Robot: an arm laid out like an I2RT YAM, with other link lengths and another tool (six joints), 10 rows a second.
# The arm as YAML. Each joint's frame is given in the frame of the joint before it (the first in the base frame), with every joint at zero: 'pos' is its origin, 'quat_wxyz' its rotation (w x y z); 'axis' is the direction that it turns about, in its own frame. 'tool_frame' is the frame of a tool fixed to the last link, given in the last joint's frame.
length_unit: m
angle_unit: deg
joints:
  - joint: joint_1
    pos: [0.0, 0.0, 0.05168]
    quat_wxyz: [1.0, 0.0, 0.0, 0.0]
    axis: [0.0, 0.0, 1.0]
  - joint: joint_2
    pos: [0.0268, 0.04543, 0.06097]
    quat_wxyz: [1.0, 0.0, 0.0, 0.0]
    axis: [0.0, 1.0, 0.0]
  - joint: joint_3
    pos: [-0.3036, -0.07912, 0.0]
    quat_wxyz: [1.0, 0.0, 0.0, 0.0]
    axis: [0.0, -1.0, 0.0]
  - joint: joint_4
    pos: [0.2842, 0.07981, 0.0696]
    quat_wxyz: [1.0, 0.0, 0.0, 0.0]
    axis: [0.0, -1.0, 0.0]
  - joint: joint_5
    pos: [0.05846, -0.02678, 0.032]
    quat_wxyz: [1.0, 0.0, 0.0, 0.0]
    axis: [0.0, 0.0, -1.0]
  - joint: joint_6
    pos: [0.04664, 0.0, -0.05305]
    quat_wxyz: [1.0, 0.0, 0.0, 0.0]
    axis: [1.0, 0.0, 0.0]
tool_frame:
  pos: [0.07, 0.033, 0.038]
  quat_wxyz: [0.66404, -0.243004, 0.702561, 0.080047]
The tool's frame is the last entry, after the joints.
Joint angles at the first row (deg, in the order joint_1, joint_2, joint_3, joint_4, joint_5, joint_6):
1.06 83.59 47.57 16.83 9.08 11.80
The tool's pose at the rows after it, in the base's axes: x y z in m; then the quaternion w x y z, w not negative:
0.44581 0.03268 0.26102 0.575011 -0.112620 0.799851 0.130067
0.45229 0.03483 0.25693 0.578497 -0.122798 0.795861 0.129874
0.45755 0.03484 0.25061 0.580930 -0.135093 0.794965 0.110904
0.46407 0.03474 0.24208 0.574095 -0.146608 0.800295 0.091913
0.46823 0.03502 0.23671 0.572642 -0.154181 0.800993 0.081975
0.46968 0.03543 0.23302 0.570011 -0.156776 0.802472 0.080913
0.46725 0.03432 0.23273 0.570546 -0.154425 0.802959 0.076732
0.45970 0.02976 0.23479 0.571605 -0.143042 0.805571 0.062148
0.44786 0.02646 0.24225 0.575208 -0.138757 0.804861 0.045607
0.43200 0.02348 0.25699 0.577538 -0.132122 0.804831 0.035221
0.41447 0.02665 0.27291 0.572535 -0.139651 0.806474 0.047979
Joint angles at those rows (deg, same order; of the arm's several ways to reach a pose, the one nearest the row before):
0.53 85.72 47.49 20.15 7.36 12.00
0.53 87.50 47.78 22.48 6.66 11.15
0.53 89.20 47.61 25.35 7.54 8.78
0.53 91.11 48.05 26.60 8.49 6.26
0.53 92.43 48.20 28.05 8.85 4.85
0.53 93.03 48.20 28.40 8.78 4.48
0.53 92.61 47.65 28.61 9.33 4.41
0.53 90.92 46.34 28.32 11.47 4.41
0.53 87.96 44.66 27.80 13.23 3.65
0.53 83.36 43.49 24.74 14.62 3.53
0.53 78.20 43.16 19.14 12.99 3.70

